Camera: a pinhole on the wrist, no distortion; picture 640 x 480 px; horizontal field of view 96.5 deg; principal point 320.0 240.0 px. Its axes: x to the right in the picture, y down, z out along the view. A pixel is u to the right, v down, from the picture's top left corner.
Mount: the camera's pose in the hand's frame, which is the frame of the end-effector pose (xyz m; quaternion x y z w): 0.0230 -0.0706 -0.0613 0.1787 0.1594 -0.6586 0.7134
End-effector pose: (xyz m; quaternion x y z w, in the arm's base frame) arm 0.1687 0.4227 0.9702 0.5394 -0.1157 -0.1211 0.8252
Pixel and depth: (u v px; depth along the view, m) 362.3 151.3 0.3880
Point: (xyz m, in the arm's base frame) -0.0252 0.1175 0.7777
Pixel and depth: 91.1 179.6 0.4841
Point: -0.1109 0.0078 1.2120
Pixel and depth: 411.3 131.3 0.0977
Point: 0.1432 0.3621 0.8388
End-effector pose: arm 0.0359 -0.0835 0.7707 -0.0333 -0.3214 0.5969 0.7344
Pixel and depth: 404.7 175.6 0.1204
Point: 0.1584 -0.1402 0.8608
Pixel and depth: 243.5 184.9 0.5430
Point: -0.0460 -0.3901 1.1972
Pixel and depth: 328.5 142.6 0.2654
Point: 0.1226 -0.2598 0.9619
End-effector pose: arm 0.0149 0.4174 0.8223 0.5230 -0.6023 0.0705 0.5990
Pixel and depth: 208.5 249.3 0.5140
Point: -0.2019 0.0020 0.6336
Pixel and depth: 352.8 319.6 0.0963
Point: 0.1032 0.3213 0.7897
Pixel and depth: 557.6 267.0 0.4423
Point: 0.3615 -0.0125 0.5268
